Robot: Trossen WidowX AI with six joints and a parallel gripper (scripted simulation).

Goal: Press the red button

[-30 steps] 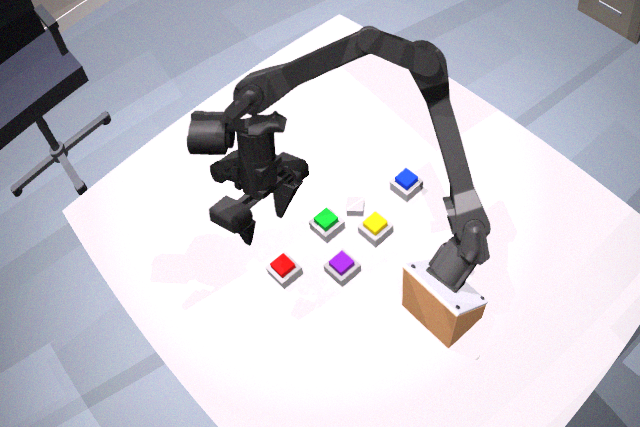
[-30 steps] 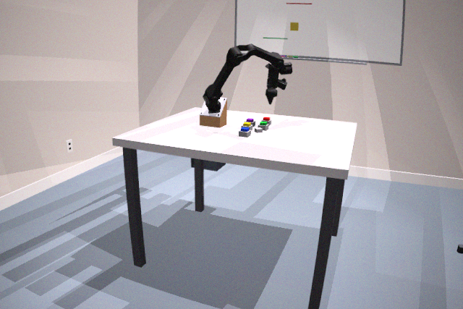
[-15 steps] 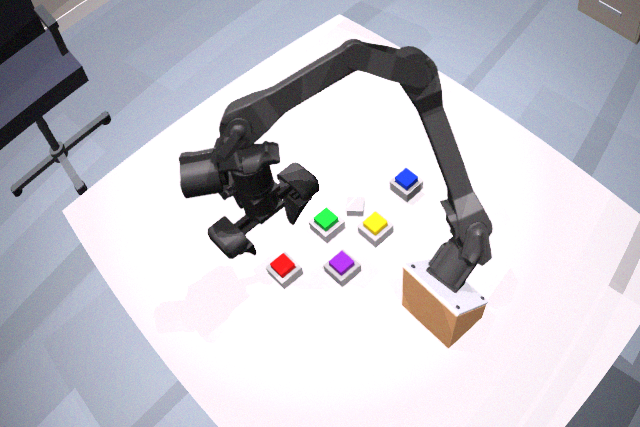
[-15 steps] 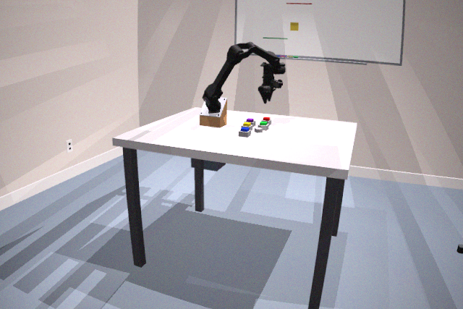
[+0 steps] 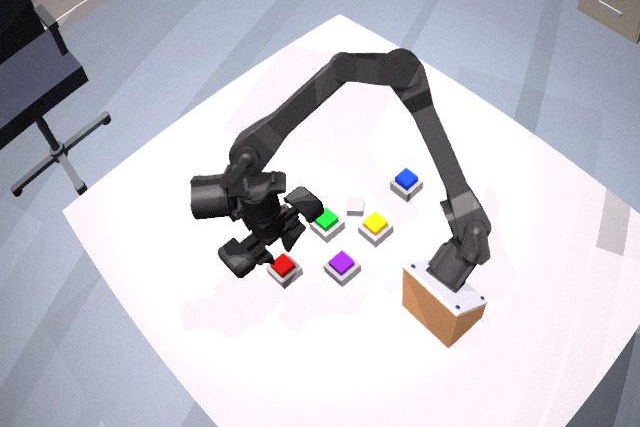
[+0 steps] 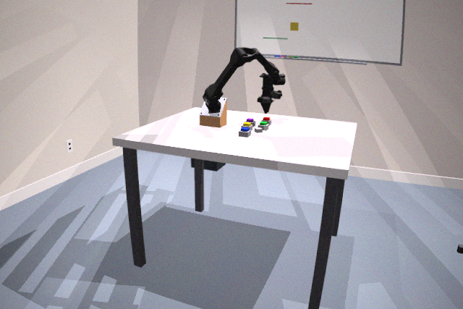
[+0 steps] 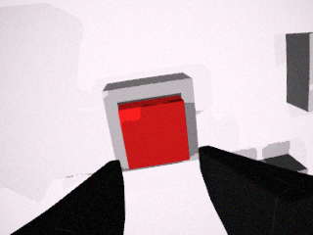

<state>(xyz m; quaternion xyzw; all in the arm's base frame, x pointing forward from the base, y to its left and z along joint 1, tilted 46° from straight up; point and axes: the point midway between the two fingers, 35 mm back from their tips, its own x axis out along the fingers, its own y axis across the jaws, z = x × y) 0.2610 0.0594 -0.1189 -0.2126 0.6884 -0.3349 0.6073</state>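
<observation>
Now: gripper tip 3 cm above the red button. Round my gripper tip: yellow button: 7 cm behind, 17 cm to the right, 3 cm below; then purple button: 8 cm behind, 7 cm to the right, 3 cm below; then green button: 1 cm ahead, 12 cm to the right, 3 cm below.
</observation>
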